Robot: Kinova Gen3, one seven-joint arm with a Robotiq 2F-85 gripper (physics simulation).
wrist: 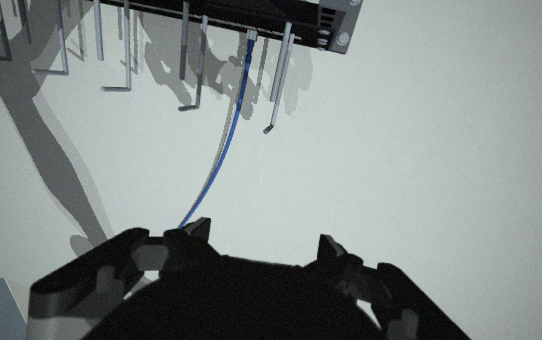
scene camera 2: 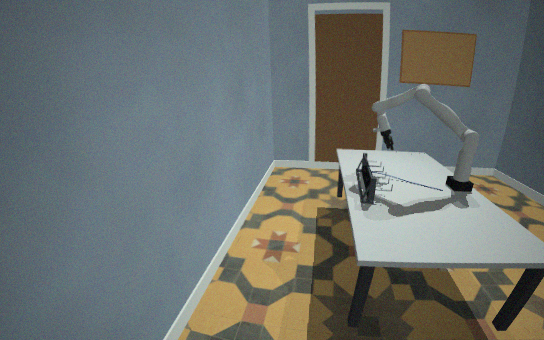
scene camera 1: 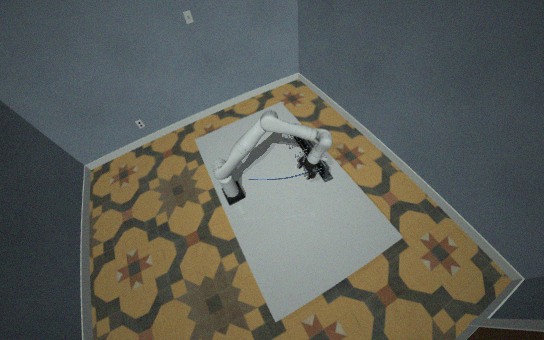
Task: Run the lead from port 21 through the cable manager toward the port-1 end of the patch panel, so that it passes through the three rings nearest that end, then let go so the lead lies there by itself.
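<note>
The blue lead (scene camera 1: 277, 179) (scene camera 2: 412, 182) (wrist: 218, 165) runs from its plug in the patch panel (scene camera 2: 367, 182) (wrist: 344, 30) across the table in a gentle curve. In the wrist view it leaves the panel between a grey ring (wrist: 200, 65) and the end ring (wrist: 274, 112), and its far part is hidden behind the left finger. In scene camera 1 its free end lies near the robot base. My gripper (scene camera 1: 309, 170) (scene camera 2: 390, 148) (wrist: 264, 238) is open and empty, above the table. In the wrist view more rings (wrist: 128, 55) stand to the left.
The white table (scene camera 1: 320, 240) (scene camera 2: 430, 240) bears the robot base (scene camera 1: 234, 193) (scene camera 2: 459, 184). The upright panel stands near one long table edge, with the manager's thin hooked rings sticking out towards the base side. The arm's shadow falls across the table beside the rings.
</note>
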